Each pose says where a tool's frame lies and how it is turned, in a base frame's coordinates. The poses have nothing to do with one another.
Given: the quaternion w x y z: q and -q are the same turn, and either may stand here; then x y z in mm.
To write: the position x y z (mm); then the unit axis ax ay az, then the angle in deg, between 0 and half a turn. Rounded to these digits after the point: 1 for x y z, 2 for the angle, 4 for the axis.
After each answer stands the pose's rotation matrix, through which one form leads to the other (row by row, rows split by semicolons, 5 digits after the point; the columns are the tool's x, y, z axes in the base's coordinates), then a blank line. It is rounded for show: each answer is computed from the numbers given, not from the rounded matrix.
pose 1, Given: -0.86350 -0.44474 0.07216 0.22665 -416.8 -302.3 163.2
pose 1, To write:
-416.8 -302.3 163.2 0.8818 -0.1431 -0.4494 60.58
0.88685 0.32724 -0.32622; -0.45561 0.50167 -0.73535; -0.07698 0.80077 0.59400

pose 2, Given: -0.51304 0.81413 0.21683 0.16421 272.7 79.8 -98.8
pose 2, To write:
272.7 79.8 -98.8 -0.9485 -0.2526 -0.1913 118.27
0.85204 0.52155 0.04489; 0.18456 -0.37955 0.90658; 0.48986 -0.76415 -0.41965

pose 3, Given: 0.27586 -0.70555 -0.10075 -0.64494 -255.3 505.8 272.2
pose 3, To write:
-255.3 505.8 272.2 -0.7340 -0.1048 -0.6710 147.97
0.14780 0.49800 0.85449; -0.21366 -0.82750 0.51922; 0.96566 -0.25931 -0.01591

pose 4, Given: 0.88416 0.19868 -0.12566 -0.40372 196.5 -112.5 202.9
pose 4, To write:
196.5 -112.5 202.9 0.4253 -0.2690 -0.8642 55.70
0.64244 0.66398 -0.38263; -0.76384 0.59507 -0.24987; 0.06179 0.45280 0.88947

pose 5, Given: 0.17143 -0.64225 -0.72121 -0.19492 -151.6 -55.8 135.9
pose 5, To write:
-151.6 -55.8 135.9 -0.6519 -0.7320 -0.1978 160.26
-0.11626 0.99321 0.00310; 0.85955 0.09905 0.50135; 0.49764 0.06095 -0.86524

